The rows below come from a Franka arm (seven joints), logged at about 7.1 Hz.
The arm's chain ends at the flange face. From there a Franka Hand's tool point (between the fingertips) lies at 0.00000 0.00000 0.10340 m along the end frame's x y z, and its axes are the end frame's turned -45 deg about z.
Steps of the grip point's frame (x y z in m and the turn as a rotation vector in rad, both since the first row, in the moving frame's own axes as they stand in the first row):
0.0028, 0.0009, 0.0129, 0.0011, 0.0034, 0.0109
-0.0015, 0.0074, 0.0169, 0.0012, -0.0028, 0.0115
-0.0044, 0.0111, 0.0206, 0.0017, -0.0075, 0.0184
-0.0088, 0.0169, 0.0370, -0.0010, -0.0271, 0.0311
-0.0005, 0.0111, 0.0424, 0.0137, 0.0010, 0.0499
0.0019, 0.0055, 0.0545, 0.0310, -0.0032, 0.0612
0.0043, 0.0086, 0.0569, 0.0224, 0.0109, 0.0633
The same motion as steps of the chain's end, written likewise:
0.0024, -0.0010, 0.0129, 0.0032, 0.0016, 0.0109
0.0045, 0.0062, 0.0169, -0.0011, -0.0028, 0.0115
0.0054, 0.0105, 0.0206, -0.0041, -0.0065, 0.0184
0.0077, 0.0161, 0.0370, -0.0199, -0.0185, 0.0311
0.0084, 0.0093, 0.0424, 0.0104, -0.0090, 0.0499
0.0077, 0.0047, 0.0546, 0.0197, -0.0242, 0.0612
0.0099, 0.0055, 0.0569, 0.0235, -0.0081, 0.0633

